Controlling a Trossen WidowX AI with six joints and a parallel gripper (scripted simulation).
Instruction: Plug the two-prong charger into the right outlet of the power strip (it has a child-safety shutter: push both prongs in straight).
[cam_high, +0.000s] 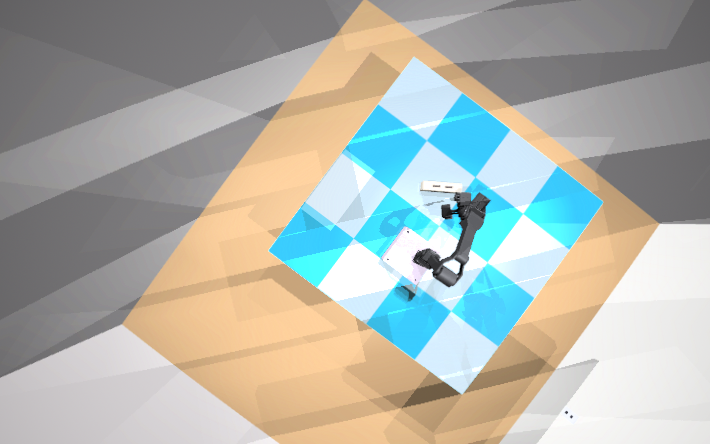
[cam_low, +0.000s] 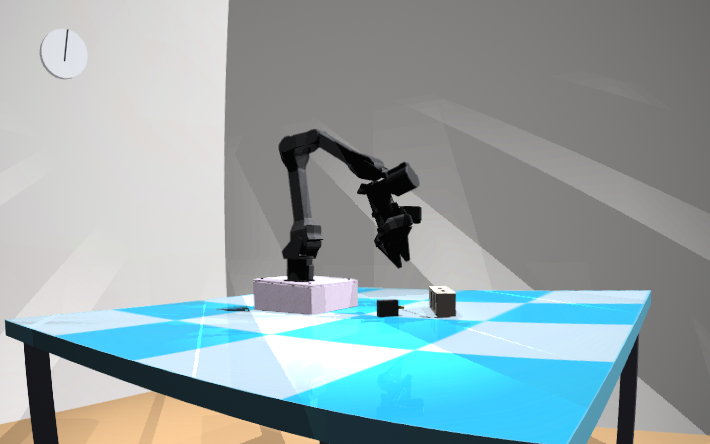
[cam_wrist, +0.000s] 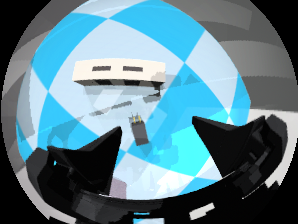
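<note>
Now: the dark charger 10 cm below my gripper tip and 3 cm behind it.
</note>
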